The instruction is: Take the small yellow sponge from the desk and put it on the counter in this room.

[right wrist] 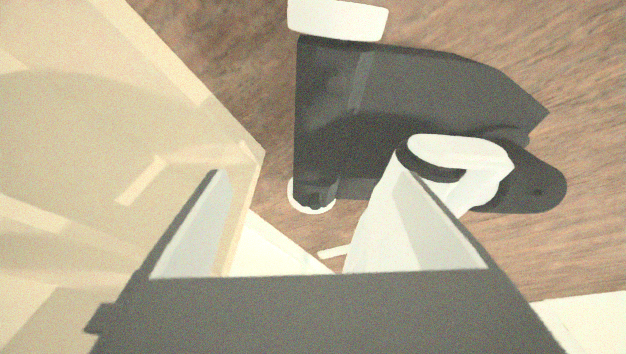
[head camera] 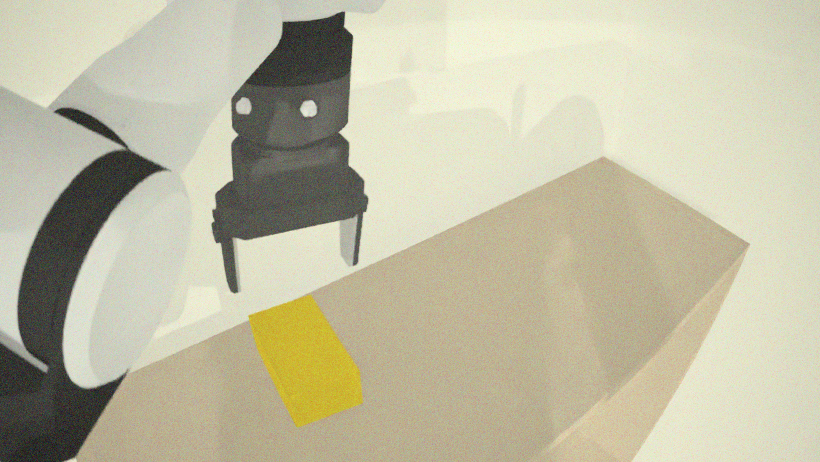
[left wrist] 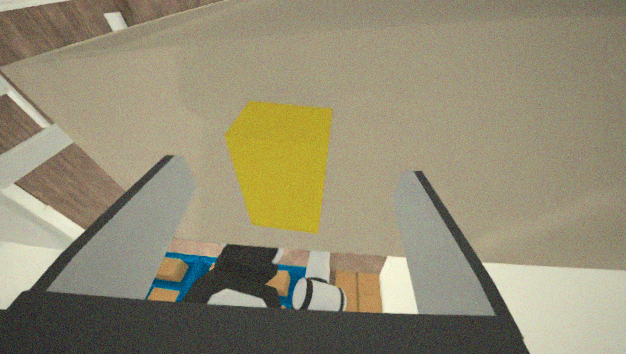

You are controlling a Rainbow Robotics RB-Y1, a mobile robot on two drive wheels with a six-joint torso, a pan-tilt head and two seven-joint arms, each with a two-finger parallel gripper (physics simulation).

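Frame: origin at the robot's base, x ahead, y left, z up, level; centimetres.
Seen in the pictures: left gripper, between the fingertips: [head camera: 292,273] [left wrist: 295,177]; right gripper, between the fingertips: [right wrist: 315,181].
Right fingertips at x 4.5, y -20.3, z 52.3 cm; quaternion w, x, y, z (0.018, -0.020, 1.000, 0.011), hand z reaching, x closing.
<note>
Pixels of each thing's top centre, then the offset from my right fingertips to it. "spot": a spot on its surface instead. Level surfaces: height alone.
- yellow sponge, centre of its top: [left wrist: 281,194] [head camera: 299,342] dx +43.7, dy +28.3, dz +58.3 cm
- tan surface, height of its surface: dz +53.8 cm
- tan furniture piece, a spot on its surface: [right wrist: 75,125] spot: dx +59.2, dy +20.4, dz -35.9 cm
- wooden floor, height of its surface: dz -52.2 cm
The yellow sponge [head camera: 309,361] [left wrist: 285,165] lies on the tan surface [head camera: 459,321] [left wrist: 450,100], near its far edge in the head view. My left gripper [head camera: 293,278] [left wrist: 295,177] is open and empty. It hangs above and behind the sponge, apart from it; in the left wrist view the sponge shows between and beyond the fingertips. My right gripper [right wrist: 315,181] is open with nothing between its fingers. The frames do not show whether the tan surface is the desk or the counter.
A tan furniture piece [right wrist: 75,125] stands at the left of the right wrist view, beside the robot's dark base [right wrist: 400,85] on the wooden floor [right wrist: 565,250]. A blue object with tan blocks [left wrist: 172,269] shows at the bottom of the left wrist view. Pale walls surround the surface.
</note>
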